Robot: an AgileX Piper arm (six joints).
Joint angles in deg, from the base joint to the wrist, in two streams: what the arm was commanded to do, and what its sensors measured. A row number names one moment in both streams.
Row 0, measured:
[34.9 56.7 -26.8 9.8 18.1 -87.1]
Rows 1 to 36, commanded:
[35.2 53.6 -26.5 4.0 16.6 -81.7]
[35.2 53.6 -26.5 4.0 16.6 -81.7]
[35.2 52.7 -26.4 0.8 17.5 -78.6]
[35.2 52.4 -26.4 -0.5 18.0 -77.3]
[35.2 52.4 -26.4 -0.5 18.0 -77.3]
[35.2 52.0 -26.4 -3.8 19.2 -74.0]
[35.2 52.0 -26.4 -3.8 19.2 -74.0]
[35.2 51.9 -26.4 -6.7 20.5 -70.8]
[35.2 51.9 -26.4 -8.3 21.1 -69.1]
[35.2 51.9 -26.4 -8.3 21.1 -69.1]
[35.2 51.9 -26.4 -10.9 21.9 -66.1]
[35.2 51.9 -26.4 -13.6 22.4 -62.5]
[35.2 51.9 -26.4 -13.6 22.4 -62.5]
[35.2 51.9 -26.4 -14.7 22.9 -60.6]
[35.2 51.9 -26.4 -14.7 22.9 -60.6]
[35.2 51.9 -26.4 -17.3 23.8 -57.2]
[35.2 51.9 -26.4 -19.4 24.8 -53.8]
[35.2 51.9 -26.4 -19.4 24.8 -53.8]
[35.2 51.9 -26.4 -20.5 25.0 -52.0]
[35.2 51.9 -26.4 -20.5 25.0 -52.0]
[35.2 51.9 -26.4 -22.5 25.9 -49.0]
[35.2 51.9 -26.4 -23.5 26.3 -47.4]
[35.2 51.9 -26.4 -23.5 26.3 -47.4]
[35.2 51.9 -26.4 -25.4 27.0 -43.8]
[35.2 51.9 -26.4 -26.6 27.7 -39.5]
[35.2 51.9 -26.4 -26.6 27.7 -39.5]
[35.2 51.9 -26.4 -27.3 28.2 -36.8]
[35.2 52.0 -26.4 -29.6 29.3 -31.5]
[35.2 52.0 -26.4 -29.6 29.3 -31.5]
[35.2 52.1 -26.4 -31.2 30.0 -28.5]
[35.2 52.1 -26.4 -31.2 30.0 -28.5]
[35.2 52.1 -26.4 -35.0 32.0 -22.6]
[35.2 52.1 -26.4 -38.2 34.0 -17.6]
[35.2 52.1 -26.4 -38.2 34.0 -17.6]
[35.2 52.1 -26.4 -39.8 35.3 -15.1]
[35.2 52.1 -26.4 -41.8 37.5 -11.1]
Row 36, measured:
[35.1 52.9 -25.8 -35.2 36.3 -17.6]
